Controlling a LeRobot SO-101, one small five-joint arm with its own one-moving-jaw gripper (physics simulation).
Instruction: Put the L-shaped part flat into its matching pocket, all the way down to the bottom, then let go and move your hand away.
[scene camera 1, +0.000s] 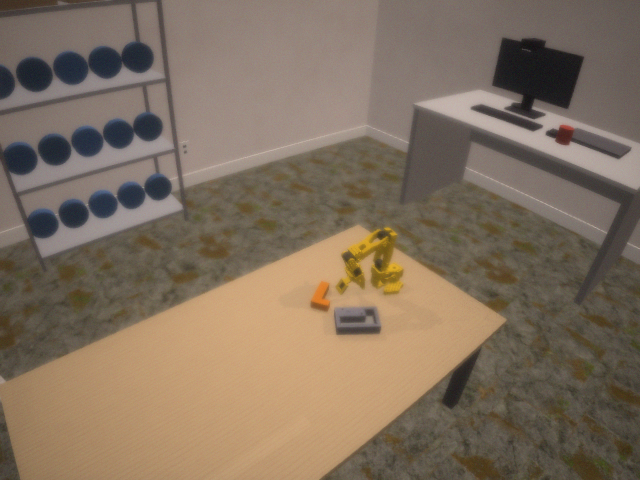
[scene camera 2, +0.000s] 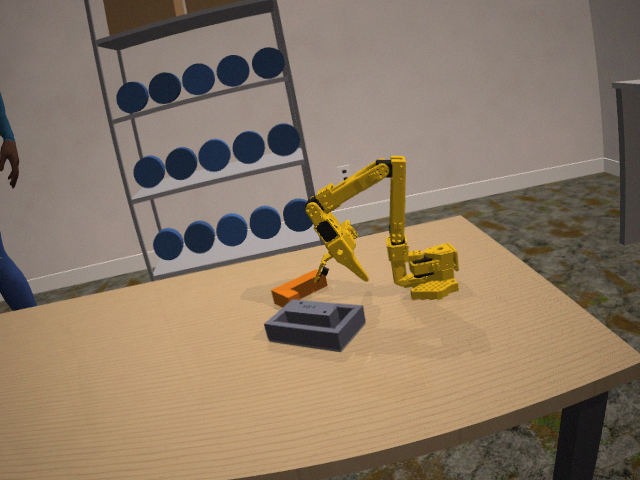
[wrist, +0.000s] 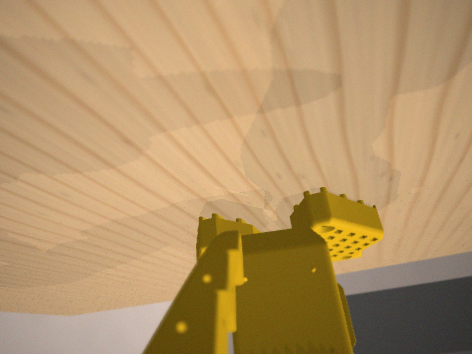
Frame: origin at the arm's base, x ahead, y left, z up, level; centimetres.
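Seen in the pictures: hand, its tool point: (scene camera 1: 363, 287) (scene camera 2: 366, 278) (wrist: 241, 249); arm's base, origin of its link: (scene camera 1: 383, 287) (scene camera 2: 420, 289) (wrist: 271, 218).
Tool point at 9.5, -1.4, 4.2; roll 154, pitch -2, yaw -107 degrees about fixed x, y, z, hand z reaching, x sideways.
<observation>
Offsets run from my tool point to a thing's top centre, as dx, dy, dz. Level surfaces: height alone.
The orange L-shaped part @(+11.3, -7.1, -1.2) (scene camera 1: 319, 296) (scene camera 2: 283, 296) lies flat on the table, outside the pocket. The dark grey tray @(+10.8, +8.5, -0.5) (scene camera 1: 356, 330) (scene camera 2: 303, 338) with the pocket and a raised inner block lies beside it, nearer the front of the table; the pocket holds no part. My yellow gripper (scene camera 1: 350, 289) (scene camera 2: 341, 280) is fully open and empty, tips low over the table between the part and the arm's base. In scene camera 1 the moving jaw is a little apart from the part; in scene camera 2 it overlaps the part's far end. The wrist view shows one notched jaw; the part and tray do not show there.
The arm's yellow base (scene camera 1: 386, 276) (scene camera 2: 431, 266) (wrist: 345, 225) stands on the wooden table @(dz -4.1) (scene camera 1: 206, 372) (scene camera 2: 180, 392) (wrist: 125, 110), to the right of the gripper. A shelf rack (scene camera 1: 172, 113) (scene camera 2: 293, 108) with blue discs stands beyond the table. A desk (scene camera 1: 439, 105) with a monitor (scene camera 1: 537, 72) is farther off.
</observation>
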